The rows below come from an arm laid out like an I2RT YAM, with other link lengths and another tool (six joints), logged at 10 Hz.
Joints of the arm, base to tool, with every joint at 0 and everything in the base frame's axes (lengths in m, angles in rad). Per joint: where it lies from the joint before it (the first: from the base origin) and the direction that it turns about. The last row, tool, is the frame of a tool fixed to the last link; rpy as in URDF.
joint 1: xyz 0.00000 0.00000 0.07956 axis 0 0 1
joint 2: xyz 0.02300 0.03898 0.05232 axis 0 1 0
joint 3: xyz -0.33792 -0.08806 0.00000 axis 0 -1 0
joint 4: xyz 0.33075 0.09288 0.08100 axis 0 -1 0
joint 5: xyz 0.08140 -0.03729 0.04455 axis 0 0 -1
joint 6: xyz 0.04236 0.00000 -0.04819 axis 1 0 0
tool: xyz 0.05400 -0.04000 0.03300 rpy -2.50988 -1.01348 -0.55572
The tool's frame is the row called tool.
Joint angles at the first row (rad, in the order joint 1, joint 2, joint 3, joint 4, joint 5, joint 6):
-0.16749 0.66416 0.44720 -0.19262 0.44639 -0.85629
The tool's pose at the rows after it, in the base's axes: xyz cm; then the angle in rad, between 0 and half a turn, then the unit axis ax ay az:
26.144 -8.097 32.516 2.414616 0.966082 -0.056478 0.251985
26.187 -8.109 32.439 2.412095 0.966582 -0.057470 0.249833
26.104 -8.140 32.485 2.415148 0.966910 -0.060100 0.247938
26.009 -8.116 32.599 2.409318 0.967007 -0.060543 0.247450
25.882 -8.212 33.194 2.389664 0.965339 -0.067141 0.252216
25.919 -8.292 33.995 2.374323 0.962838 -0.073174 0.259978
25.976 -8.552 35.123 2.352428 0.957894 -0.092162 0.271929
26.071 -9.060 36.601 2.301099 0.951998 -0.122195 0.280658
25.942 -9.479 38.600 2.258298 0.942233 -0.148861 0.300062
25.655 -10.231 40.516 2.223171 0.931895 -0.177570 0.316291
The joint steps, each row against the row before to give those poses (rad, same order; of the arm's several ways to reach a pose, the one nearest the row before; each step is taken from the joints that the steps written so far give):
0.00031 0.00427 0.00072 0.00205 0.00015 0.00166
0.00171 0.00319 -0.00022 0.00020 0.00575 0.00038
0.00058 -0.00171 0.00322 -0.01004 0.00331 0.00676
0.00154 -0.00415 0.00140 -0.00397 0.00589 -0.00367
-0.00051 -0.00432 0.00605 0.00907 0.01761 -0.01053
-0.00025 0.00263 0.01190 0.01405 0.01248 -0.00866
0.00081 0.00962 0.01546 0.03032 0.03241 -0.00066
-0.00182 0.01977 0.02083 0.04835 0.06351 -0.01893
-0.00834 0.00899 0.02529 0.05390 0.03988 -0.02589
-0.02621 0.00909 0.02671 0.04729 0.02198 -0.02244

